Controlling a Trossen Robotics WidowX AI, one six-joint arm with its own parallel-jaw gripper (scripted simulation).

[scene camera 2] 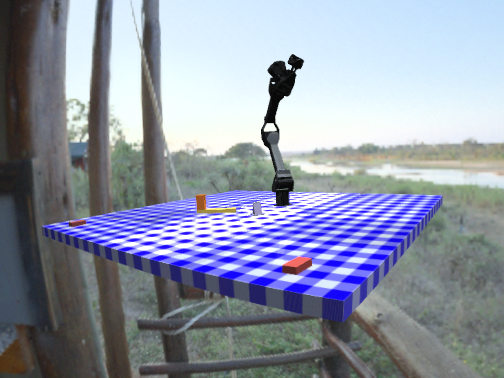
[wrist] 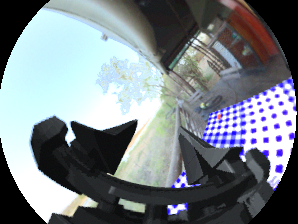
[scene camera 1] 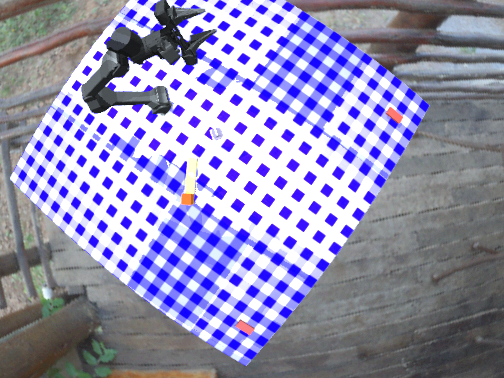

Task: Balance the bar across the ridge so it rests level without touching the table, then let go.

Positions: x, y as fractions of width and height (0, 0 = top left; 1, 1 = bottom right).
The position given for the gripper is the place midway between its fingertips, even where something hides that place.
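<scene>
Open and holding nothing, the gripper appears at (scene camera 1: 0.42, 0.05). The gripper is visible at (scene camera 2: 0.59, 0.18) too, and the wrist camera shows the gripper (wrist: 0.53, 0.56) as well.
</scene>
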